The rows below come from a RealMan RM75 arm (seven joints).
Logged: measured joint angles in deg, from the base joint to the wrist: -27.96 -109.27 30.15 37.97 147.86 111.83 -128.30; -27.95 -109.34 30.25 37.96 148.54 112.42 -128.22; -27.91 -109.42 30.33 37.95 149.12 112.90 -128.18; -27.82 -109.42 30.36 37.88 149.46 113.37 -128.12; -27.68 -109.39 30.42 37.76 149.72 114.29 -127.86; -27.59 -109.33 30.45 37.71 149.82 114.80 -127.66; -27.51 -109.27 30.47 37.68 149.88 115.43 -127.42; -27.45 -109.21 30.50 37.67 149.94 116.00 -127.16; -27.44 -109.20 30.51 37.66 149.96 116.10 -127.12; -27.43 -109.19 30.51 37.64 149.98 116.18 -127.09; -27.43 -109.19 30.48 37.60 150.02 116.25 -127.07; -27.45 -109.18 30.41 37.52 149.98 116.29 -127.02; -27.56 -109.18 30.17 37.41 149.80 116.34 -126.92; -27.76 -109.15 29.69 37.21 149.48 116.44 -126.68; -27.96 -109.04 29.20 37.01 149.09 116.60 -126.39; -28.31 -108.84 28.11 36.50 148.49 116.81 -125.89; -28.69 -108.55 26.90 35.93 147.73 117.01 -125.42; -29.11 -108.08 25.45 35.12 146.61 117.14 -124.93; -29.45 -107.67 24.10 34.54 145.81 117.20 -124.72; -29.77 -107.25 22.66 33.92 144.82 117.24 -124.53; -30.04 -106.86 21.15 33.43 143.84 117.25 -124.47; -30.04 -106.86 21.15 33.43 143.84 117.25 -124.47
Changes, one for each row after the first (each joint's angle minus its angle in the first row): 0.01 -0.07 0.10 -0.01 0.68 0.59 0.08; 0.05 -0.15 0.18 -0.02 1.26 1.07 0.12; 0.14 -0.15 0.21 -0.09 1.60 1.54 0.18; 0.28 -0.12 0.27 -0.21 1.86 2.46 0.44; 0.37 -0.06 0.30 -0.26 1.96 2.97 0.64; 0.45 0.00 0.32 -0.29 2.02 3.60 0.88; 0.51 0.06 0.35 -0.30 2.08 4.17 1.14; 0.52 0.07 0.36 -0.31 2.10 4.27 1.18; 0.53 0.08 0.36 -0.33 2.12 4.35 1.21; 0.53 0.08 0.33 -0.37 2.16 4.42 1.23; 0.51 0.09 0.26 -0.45 2.12 4.46 1.28; 0.40 0.09 0.02 -0.56 1.94 4.51 1.38; 0.20 0.12 -0.46 -0.76 1.62 4.61 1.62; 0.00 0.23 -0.95 -0.96 1.23 4.77 1.91; -0.35 0.43 -2.04 -1.47 0.63 4.98 2.41; -0.73 0.72 -3.25 -2.04 -0.13 5.18 2.88; -1.15 1.19 -4.70 -2.85 -1.25 5.31 3.37; -1.49 1.60 -6.05 -3.43 -2.05 5.37 3.58; -1.81 2.02 -7.49 -4.05 -3.04 5.41 3.77; -2.08 2.41 -9.00 -4.54 -4.02 5.42 3.83; -2.08 2.41 -9.00 -4.54 -4.02 5.42 3.83
